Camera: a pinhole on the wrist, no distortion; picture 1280 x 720 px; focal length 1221.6 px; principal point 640.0 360.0 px. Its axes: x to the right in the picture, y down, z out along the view. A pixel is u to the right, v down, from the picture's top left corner.
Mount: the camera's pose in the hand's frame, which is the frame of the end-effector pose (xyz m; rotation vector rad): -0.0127 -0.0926 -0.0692 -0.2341 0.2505 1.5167
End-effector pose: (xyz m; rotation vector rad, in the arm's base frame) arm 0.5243 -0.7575 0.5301 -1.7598 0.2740 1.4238
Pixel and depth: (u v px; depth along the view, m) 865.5 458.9 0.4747
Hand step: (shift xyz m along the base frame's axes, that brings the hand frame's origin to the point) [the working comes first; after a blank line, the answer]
In the camera's frame: 0.0876 0.0384 0.4747

-0.3503 0.1538 -0.0306
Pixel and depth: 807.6 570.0 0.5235
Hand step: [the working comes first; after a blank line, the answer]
In the camera's frame: 0.0718 0.0900 0.5235

-0.4049 0.1726 0.0136
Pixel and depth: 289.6 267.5 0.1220
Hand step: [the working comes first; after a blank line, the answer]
In the camera's frame: -0.0350 -0.0092 0.1220

0.0143 0.0959 0.0432
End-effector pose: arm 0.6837 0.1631 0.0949 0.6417 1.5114 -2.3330
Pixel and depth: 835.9 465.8 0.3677
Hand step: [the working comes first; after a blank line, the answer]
In the camera's frame: 0.0590 0.0318 0.3677

0.0119 -0.2715 0.0504
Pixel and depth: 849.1 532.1 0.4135
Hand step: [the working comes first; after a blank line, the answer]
In the camera's frame: 0.0708 0.0583 0.4135

0.0374 -0.3189 0.0567
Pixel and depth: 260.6 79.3 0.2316
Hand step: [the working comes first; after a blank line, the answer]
In the camera's frame: -0.0719 -0.0532 0.2316

-0.1151 -0.1201 0.1122
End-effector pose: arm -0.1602 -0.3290 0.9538 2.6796 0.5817 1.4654
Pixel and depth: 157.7 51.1 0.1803
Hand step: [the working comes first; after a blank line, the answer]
In the camera's frame: -0.0712 -0.0456 0.1803

0.0847 0.1292 -0.0641
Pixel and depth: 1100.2 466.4 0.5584
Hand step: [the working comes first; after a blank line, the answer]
In the camera's frame: 0.2104 0.0486 0.5584

0.3906 -0.2160 -0.1995
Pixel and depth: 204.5 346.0 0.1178
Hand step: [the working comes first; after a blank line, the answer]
In the camera's frame: -0.0420 -0.0014 0.1178

0.0106 0.0944 -0.0596
